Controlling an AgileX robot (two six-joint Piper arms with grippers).
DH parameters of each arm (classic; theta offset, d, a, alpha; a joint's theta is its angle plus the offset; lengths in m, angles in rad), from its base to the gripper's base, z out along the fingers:
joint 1: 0 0.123 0 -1.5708
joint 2: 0.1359 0 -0.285 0
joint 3: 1.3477 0 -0.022 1.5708
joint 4: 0 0.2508 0 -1.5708
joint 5: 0 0 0.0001 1.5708
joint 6: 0 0.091 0 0
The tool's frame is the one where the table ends.
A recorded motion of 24 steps. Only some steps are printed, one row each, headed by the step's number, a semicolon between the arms.
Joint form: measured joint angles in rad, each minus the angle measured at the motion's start. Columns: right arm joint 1, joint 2, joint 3, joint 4, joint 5, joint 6; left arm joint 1, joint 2, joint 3, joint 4, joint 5, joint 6.
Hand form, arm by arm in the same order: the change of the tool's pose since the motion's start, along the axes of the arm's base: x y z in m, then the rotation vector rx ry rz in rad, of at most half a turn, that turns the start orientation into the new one. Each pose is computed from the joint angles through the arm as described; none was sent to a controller.
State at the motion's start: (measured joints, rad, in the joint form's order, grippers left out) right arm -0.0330 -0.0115 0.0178 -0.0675 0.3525 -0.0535; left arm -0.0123 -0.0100 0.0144 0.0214 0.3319 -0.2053
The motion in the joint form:
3: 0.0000 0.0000 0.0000 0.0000 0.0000 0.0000; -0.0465 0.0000 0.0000 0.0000 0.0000 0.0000
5: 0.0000 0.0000 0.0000 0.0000 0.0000 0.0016; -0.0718 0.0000 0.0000 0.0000 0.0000 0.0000
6: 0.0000 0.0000 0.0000 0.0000 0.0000 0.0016; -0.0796 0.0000 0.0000 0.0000 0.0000 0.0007
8: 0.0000 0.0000 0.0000 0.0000 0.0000 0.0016; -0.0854 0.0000 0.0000 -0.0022 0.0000 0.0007
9: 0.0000 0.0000 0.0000 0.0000 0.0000 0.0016; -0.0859 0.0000 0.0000 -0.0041 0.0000 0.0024
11: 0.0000 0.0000 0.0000 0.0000 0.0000 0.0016; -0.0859 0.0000 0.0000 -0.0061 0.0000 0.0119
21: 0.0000 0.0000 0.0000 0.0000 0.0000 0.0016; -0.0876 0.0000 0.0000 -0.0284 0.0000 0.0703
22: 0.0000 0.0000 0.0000 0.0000 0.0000 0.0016; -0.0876 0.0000 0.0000 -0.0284 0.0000 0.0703
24: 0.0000 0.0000 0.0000 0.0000 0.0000 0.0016; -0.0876 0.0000 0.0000 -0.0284 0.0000 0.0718
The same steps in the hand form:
3: 0.0000 0.0000 0.0000 0.0000 0.0000 0.0000; -0.0001 -0.0025 0.0000 0.0000 0.0000 -0.0465
5: 0.0000 0.0000 0.0000 0.0015 -0.0001 -0.0004; -0.0001 -0.0038 0.0000 0.0000 0.0000 -0.0718
6: 0.0000 0.0000 0.0000 0.0015 -0.0001 -0.0004; -0.0002 -0.0043 0.0000 0.0007 0.0000 -0.0798
8: 0.0000 0.0000 0.0000 0.0015 -0.0001 -0.0004; -0.0002 -0.0046 0.0000 -0.0015 0.0001 -0.0858
9: 0.0000 0.0000 0.0000 0.0015 -0.0001 -0.0004; -0.0002 -0.0047 0.0000 -0.0018 0.0001 -0.0868
11: 0.0000 0.0000 0.0000 0.0015 -0.0001 -0.0004; -0.0002 -0.0048 0.0000 0.0055 -0.0002 -0.0893
21: 0.0000 0.0000 0.0000 0.0015 -0.0001 -0.0004; -0.0003 -0.0055 0.0000 0.0398 -0.0021 -0.1073
22: 0.0000 0.0000 0.0000 0.0015 -0.0001 -0.0004; -0.0003 -0.0055 0.0000 0.0398 -0.0021 -0.1073
24: 0.0000 0.0000 0.0000 0.0015 -0.0001 -0.0004; -0.0003 -0.0055 0.0000 0.0412 -0.0021 -0.1076

